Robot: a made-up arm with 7 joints.
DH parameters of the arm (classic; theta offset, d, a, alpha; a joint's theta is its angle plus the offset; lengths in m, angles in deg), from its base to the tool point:
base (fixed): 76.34 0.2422 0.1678 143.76
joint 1: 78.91 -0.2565 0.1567 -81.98
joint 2: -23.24 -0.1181 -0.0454 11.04
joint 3: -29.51 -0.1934 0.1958 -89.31
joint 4: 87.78 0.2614 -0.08 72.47
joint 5: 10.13 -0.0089 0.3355 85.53
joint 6: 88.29 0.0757 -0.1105 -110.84
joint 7: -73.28 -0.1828 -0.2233 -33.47
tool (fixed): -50.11 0.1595 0 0
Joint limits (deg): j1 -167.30..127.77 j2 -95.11..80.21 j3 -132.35..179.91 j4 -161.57..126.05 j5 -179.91..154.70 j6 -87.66..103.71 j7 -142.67..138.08
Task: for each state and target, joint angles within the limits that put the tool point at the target. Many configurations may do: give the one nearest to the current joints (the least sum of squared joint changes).
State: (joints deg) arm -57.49 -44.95 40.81 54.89 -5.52 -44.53 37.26
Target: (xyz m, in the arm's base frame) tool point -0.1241 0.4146 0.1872
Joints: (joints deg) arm -94.80 -70.84 7.36 70.53 -11.41 -71.55 71.36
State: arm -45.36 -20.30 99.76 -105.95 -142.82 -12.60 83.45
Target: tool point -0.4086 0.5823 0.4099
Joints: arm -35.00 -28.52 88.67 -63.32 -142.17 -28.98 88.45
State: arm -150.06 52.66 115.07 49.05 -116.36 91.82 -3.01
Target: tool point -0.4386 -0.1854 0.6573
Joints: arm -151.95 65.34 123.45 57.48 -95.24 97.16 -7.43
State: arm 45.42 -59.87 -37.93 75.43 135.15 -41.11 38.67
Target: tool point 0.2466 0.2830 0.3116
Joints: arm 52.71 -51.46 -35.37 88.69 139.69 -81.00 52.04
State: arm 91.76 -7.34 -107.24 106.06 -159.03 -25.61 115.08
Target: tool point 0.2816 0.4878 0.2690
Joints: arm 92.61 -6.19 -105.42 98.18 -159.14 -30.70 111.49
